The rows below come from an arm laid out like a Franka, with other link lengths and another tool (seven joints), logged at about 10 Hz.
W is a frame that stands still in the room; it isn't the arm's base.
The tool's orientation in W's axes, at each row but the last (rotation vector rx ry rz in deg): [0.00, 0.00, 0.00]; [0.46, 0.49, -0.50]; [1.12, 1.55, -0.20]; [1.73, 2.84, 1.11]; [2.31, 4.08, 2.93]
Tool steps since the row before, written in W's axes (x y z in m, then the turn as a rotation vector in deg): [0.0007, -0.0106, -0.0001, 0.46, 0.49, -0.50]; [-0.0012, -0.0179, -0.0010, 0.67, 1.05, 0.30]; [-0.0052, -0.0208, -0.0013, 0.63, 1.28, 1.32]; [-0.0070, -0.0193, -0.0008, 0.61, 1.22, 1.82]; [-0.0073, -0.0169, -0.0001, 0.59, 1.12, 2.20]
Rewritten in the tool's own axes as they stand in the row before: [0.0007, -0.0106, -0.0001, 0.46, 0.49, -0.50]; [-0.0010, -0.0179, -0.0009, 0.66, 1.06, 0.30]; [-0.0051, -0.0208, -0.0010, 0.59, 1.31, 1.31]; [-0.0073, -0.0192, -0.0006, 0.54, 1.26, 1.81]; [-0.0082, -0.0165, 0.0000, 0.49, 1.18, 2.19]
